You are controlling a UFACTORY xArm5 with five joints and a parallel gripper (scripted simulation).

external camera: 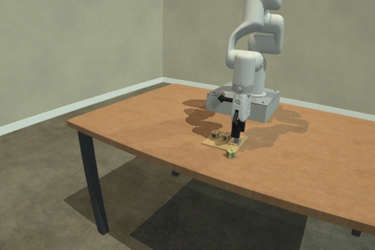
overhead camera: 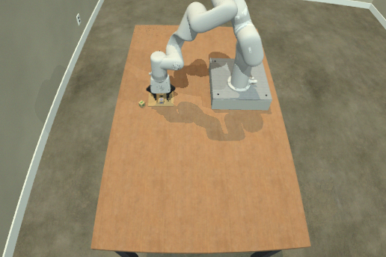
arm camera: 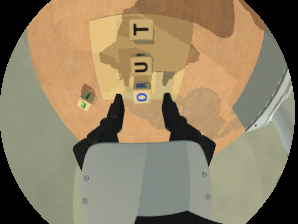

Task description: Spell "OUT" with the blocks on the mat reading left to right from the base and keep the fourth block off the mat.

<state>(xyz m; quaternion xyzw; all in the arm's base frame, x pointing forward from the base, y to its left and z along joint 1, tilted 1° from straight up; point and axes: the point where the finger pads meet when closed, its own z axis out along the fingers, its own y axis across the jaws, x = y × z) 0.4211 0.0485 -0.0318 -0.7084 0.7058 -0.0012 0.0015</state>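
Now: hand 5 cm to the left of the U block and 4 cm above it. Round my hand: tan mat: 5 cm to the right, 5 cm below.
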